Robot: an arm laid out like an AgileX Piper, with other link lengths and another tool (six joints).
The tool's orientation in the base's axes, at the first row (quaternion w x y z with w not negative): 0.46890, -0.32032, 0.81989, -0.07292
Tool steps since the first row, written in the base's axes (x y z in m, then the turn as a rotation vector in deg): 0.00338, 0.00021, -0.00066, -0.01, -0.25, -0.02; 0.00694, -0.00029, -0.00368, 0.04, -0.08, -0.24; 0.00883, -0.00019, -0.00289, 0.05, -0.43, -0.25; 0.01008, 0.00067, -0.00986, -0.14, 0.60, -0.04; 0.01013, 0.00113, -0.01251, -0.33, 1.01, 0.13; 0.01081, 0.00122, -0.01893, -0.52, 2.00, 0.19; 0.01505, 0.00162, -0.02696, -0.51, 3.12, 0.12; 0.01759, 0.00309, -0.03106, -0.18, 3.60, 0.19; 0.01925, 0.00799, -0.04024, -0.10, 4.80, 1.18; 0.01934, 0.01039, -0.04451, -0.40, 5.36, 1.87; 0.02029, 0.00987, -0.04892, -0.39, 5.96, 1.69; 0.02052, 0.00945, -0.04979, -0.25, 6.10, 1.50
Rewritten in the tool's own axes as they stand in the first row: -0.00085, -0.00110, 0.00316, 0.17, -0.18, -0.04; 0.00037, -0.00185, 0.00763, 0.21, 0.02, 0.15; -0.00094, -0.00297, 0.00876, 0.42, -0.26, 0.10; 0.00314, 0.00006, 0.01376, -0.28, 0.55, 0.02; 0.00477, 0.00151, 0.01534, -0.58, 0.89, -0.16; 0.00911, 0.00397, 0.01944, -1.14, 1.73, -0.17; 0.01316, 0.00572, 0.02739, -1.76, 2.63, 0.08; 0.01435, 0.00743, 0.03198, -2.21, 2.83, 0.40; 0.01748, 0.01437, 0.03926, -3.67, 3.31, 0.14; 0.01911, 0.01800, 0.04212, -4.39, 3.60, -0.38; 0.02227, 0.01901, 0.04522, -4.62, 4.14, -0.17; 0.02306, 0.01895, 0.04581, -4.62, 4.27, 0.07
